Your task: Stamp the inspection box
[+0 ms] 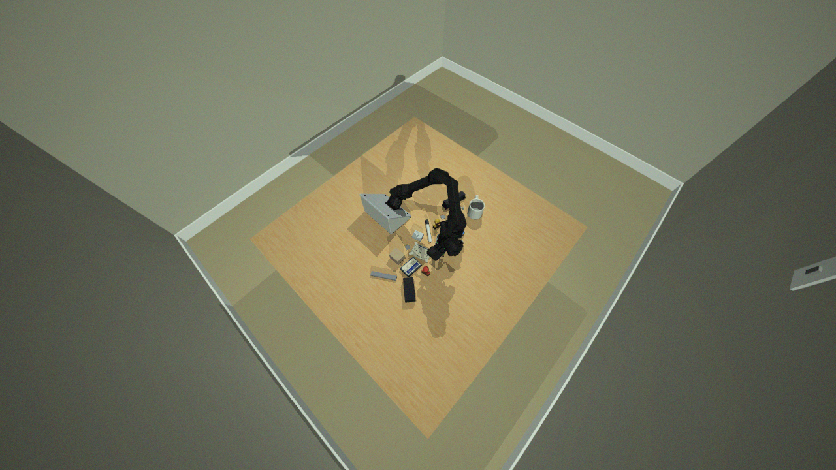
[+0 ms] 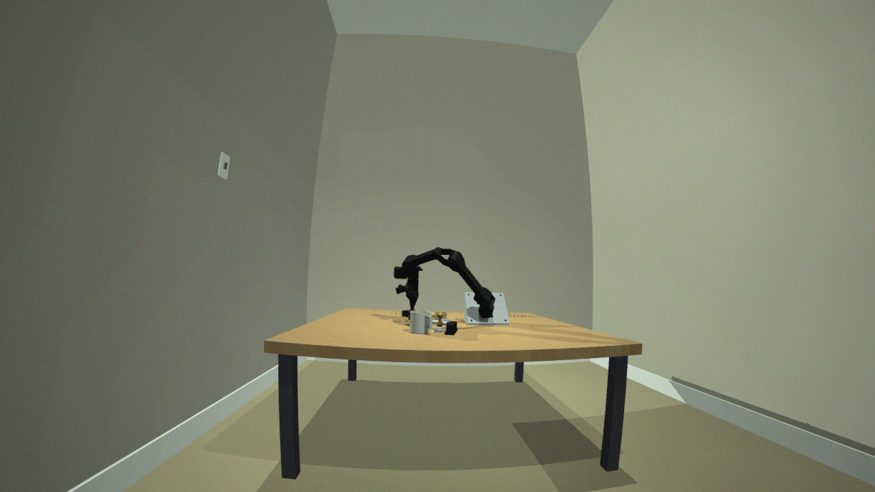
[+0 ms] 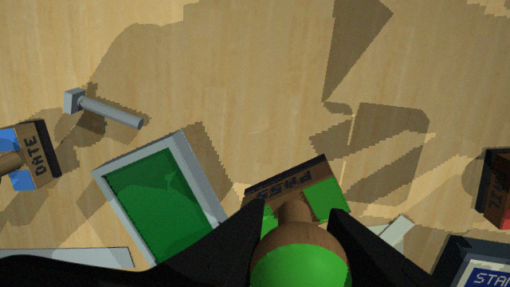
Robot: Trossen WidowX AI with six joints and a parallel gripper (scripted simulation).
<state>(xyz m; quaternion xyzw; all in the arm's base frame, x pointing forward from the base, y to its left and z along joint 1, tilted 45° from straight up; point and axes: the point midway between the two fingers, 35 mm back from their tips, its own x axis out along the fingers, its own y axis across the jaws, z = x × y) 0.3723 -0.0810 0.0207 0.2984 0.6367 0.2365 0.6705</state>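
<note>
My gripper tip is 4 cm past the green ink pad, 7 cm to the right of it and 6 cm above it. From my gripper tip the other things lie so: card (10 cm behind, 5 cm to the right, 7 cm below); red stamp (1 cm behind, 13 cm to the right, 5 cm below); pass stamp (right at my gripper tip).
</note>
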